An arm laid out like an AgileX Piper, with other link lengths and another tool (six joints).
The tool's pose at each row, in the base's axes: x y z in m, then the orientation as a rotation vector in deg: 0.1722 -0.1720 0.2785 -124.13 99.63 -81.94; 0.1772 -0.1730 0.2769 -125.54 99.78 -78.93; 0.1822 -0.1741 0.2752 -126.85 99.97 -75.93; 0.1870 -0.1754 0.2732 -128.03 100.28 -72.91; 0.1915 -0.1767 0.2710 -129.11 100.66 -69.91; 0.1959 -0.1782 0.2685 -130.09 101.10 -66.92
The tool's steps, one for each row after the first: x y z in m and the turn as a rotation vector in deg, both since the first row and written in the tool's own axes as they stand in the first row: -0.0004 -0.0026 0.0046 -0.93 -1.91 -0.29; -0.0008 -0.0051 0.0094 -1.88 -3.78 -0.54; -0.0012 -0.0072 0.0143 -2.89 -5.61 -0.69; -0.0018 -0.0090 0.0191 -3.95 -7.39 -0.80; -0.0023 -0.0105 0.0242 -5.04 -9.13 -0.86
